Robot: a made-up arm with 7 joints. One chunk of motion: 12 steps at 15 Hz.
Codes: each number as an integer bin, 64 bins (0 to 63) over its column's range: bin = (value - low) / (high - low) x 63, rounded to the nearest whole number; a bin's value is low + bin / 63 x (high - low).
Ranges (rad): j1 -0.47..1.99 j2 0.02..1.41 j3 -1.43..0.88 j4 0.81..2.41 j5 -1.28..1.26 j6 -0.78..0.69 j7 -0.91..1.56
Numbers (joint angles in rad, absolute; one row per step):
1: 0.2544 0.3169 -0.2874 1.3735 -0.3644 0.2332 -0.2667
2: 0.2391 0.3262 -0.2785 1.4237 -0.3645 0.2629 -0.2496
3: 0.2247 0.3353 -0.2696 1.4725 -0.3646 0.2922 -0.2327
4: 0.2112 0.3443 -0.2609 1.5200 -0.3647 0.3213 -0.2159
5: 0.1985 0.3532 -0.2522 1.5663 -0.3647 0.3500 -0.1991
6: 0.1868 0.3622 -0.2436 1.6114 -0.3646 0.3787 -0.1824
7: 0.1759 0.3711 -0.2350 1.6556 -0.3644 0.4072 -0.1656
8: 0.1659 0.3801 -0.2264 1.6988 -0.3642 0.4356 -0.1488
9: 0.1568 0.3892 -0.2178 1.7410 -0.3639 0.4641 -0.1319
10: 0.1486 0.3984 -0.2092 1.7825 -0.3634 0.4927 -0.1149
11: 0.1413 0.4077 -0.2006 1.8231 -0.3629 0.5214 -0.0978
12: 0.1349 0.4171 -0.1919 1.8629 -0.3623 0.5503 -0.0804
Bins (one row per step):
1: 19 13 31 22 23 43 16
2: 18 14 31 24 23 45 17
3: 18 14 32 26 23 46 17
4: 17 15 32 28 23 47 18
5: 17 15 32 30 23 48 18
6: 17 16 32 32 23 50 19
7: 17 16 33 33 23 51 19
8: 16 16 33 35 23 52 19
9: 16 17 33 37 23 53 20
10: 16 17 33 38 23 55 20
11: 16 18 34 40 23 56 21
12: 15 18 34 41 23 57 21

